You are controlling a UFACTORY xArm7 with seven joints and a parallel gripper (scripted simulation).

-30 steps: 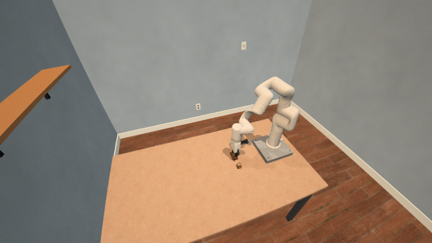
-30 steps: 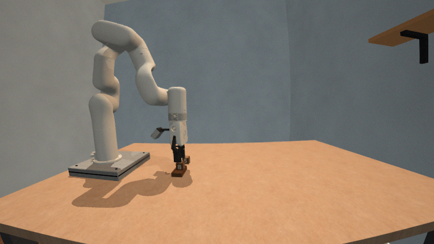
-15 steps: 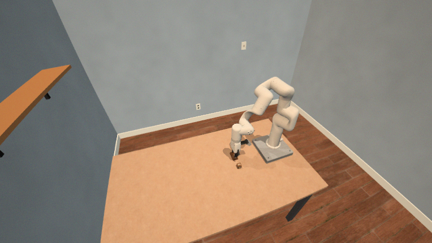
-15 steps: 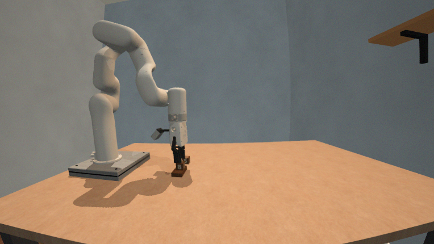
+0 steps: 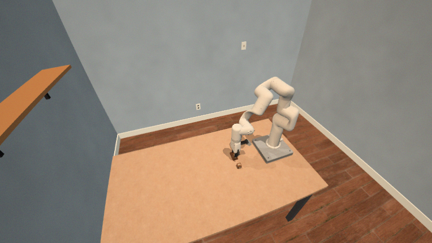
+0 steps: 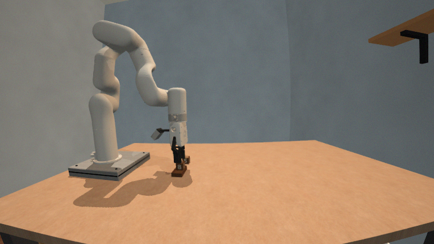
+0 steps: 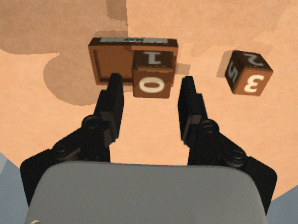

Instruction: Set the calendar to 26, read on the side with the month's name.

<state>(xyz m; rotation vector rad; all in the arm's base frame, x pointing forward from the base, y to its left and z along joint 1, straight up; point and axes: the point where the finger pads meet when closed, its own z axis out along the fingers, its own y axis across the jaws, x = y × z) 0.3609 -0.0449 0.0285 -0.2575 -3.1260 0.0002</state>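
My gripper is now 40 mm above the brown cube. The rest, counted from my hand: brown tray (20 mm to the right, 60 mm below).
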